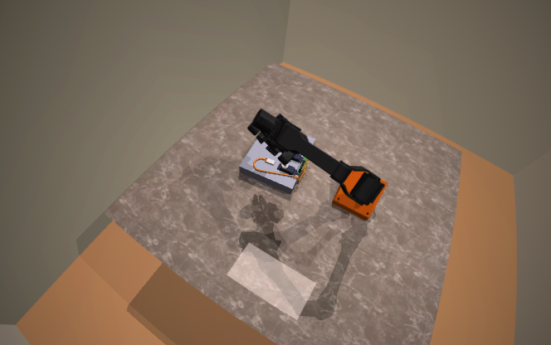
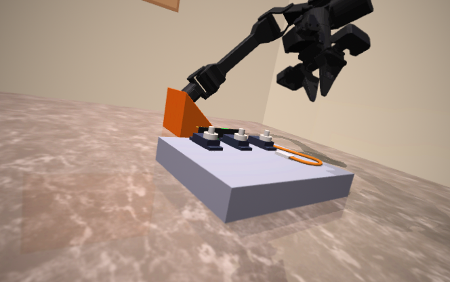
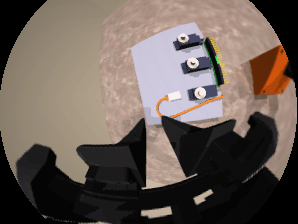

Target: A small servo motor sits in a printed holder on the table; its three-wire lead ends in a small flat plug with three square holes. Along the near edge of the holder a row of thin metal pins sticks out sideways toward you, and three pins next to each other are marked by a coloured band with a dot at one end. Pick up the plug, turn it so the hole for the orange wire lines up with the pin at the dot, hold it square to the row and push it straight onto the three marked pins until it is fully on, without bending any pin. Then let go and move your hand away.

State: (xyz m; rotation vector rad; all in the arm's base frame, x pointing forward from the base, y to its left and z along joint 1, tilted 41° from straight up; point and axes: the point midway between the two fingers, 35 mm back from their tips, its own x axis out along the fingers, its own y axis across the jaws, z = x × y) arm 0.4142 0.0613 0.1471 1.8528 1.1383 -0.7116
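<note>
The green band is 14 cm behind my gripper tip, 12 cm to the right of it and 10 cm below it. Round my gripper tip: grey printed holder (2 cm ahead, 9 cm to the right, 15 cm below).
</note>
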